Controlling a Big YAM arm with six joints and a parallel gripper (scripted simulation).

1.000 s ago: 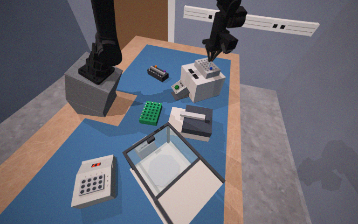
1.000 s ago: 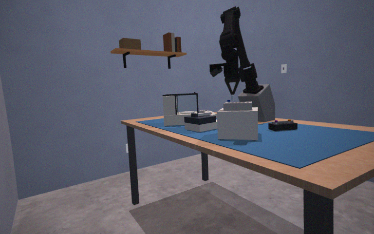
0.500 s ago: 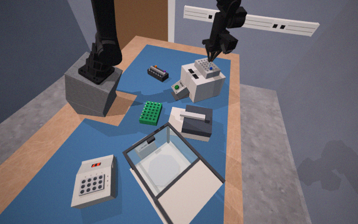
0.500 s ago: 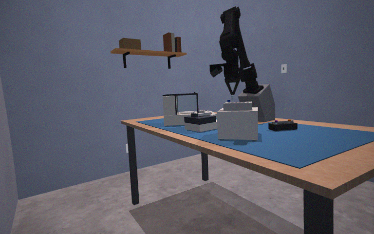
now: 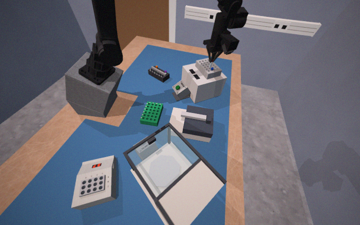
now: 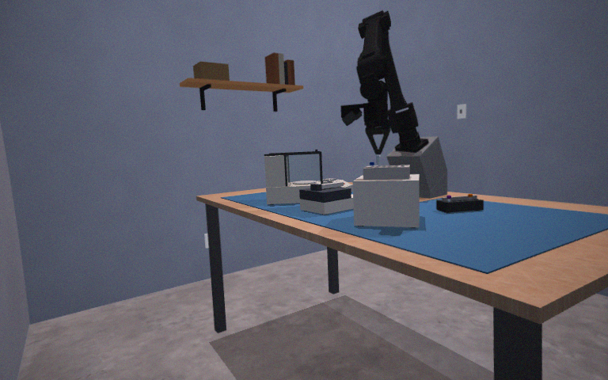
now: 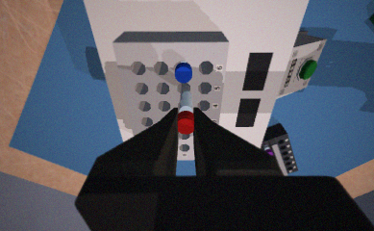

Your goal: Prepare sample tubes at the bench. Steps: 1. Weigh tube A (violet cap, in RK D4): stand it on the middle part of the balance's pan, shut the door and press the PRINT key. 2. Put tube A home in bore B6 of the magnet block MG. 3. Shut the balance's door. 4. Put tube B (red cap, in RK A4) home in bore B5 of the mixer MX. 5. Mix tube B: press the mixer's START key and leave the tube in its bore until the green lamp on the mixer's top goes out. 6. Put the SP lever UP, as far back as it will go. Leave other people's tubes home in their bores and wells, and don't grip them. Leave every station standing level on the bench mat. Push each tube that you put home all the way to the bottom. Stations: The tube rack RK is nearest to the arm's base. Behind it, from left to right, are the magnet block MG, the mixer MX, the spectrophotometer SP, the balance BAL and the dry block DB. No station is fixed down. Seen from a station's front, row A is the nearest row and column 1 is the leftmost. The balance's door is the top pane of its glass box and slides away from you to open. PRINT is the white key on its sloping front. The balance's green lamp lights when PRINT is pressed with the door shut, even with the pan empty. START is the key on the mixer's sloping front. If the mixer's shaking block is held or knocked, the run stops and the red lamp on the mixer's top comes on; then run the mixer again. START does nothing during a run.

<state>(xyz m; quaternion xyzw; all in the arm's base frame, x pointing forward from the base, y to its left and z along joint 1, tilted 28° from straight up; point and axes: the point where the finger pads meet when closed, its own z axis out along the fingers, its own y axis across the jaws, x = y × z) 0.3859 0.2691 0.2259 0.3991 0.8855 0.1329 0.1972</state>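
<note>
My gripper is now 6 cm above the blue-capped tube, 1 cm to the left of it and 1 cm short of it. From my hand the other things lie so: SP lever (27 cm to the right, 12 cm below); then grey shaking block (6 cm below, 3 cm to the left, 1 cm behind); then green start key (14 cm below, 14 cm behind, 10 cm to the right).
</note>
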